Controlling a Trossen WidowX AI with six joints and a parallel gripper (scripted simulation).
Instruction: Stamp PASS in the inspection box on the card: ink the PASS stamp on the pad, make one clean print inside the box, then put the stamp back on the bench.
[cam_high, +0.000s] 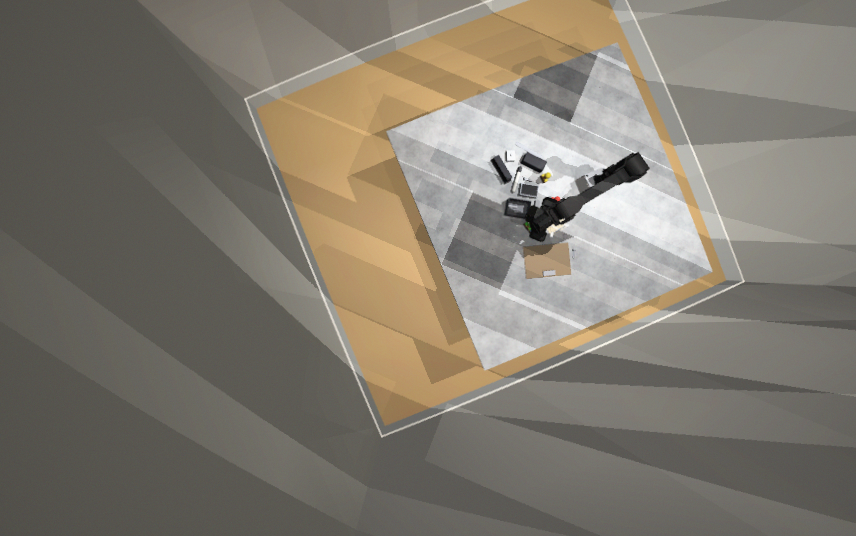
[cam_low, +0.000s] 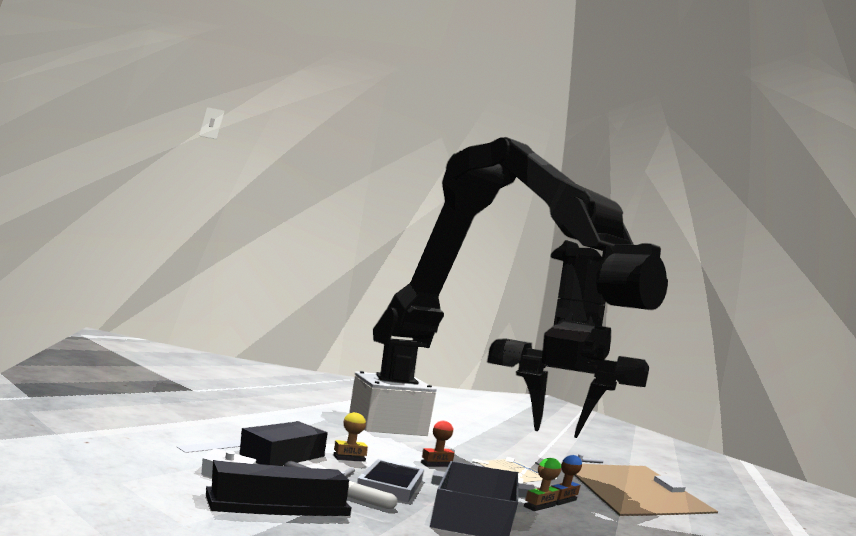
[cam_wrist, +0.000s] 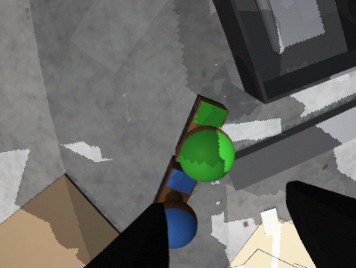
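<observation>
My gripper tip is 7 cm above the green-topped stamp. From my gripper tip the other things lie so: blue-knobbed stamp 8 cm below, 4 cm to the left, 2 cm behind; then grey bin 9 cm to the right, 8 cm below, 4 cm ahead; then cream card 14 cm behind, 10 cm below, 2 cm to the left.
</observation>
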